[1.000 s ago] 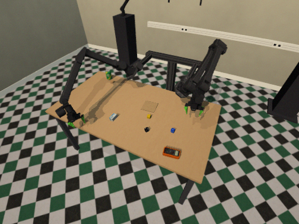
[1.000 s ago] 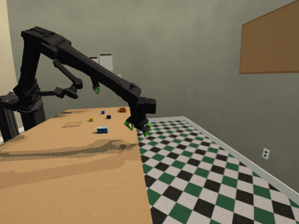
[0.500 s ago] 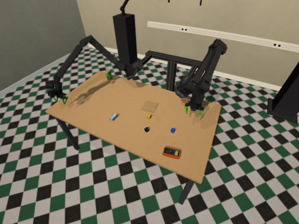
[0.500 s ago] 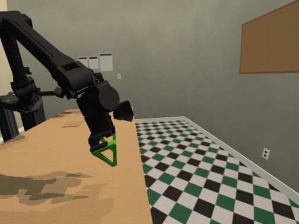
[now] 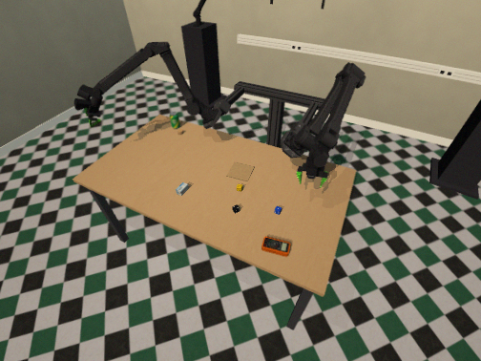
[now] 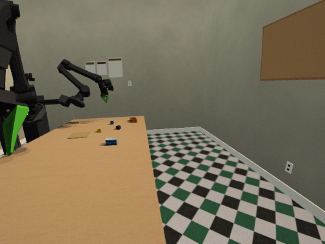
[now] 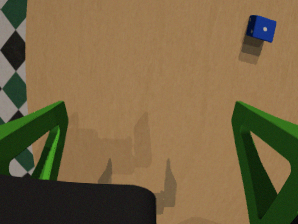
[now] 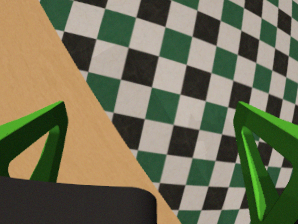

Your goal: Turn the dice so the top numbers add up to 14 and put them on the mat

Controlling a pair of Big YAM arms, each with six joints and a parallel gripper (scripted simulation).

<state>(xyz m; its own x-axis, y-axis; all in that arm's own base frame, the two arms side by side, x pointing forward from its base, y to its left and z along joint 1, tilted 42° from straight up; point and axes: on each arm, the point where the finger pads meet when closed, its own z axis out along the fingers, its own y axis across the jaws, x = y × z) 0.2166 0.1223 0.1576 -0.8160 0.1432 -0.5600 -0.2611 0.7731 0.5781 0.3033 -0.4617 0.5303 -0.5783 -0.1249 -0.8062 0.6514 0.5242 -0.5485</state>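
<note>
Right now the blue die is 20 cm below my left hand, 12 cm to the right of it and 7 cm ahead of it. Also, from my left hand: black die (32 cm to the right, 20 cm below, 17 cm ahead); tan mat (46 cm to the right, 22 cm below, 11 cm behind); yellow die (39 cm to the right, 20 cm below, 3 cm ahead).
</note>
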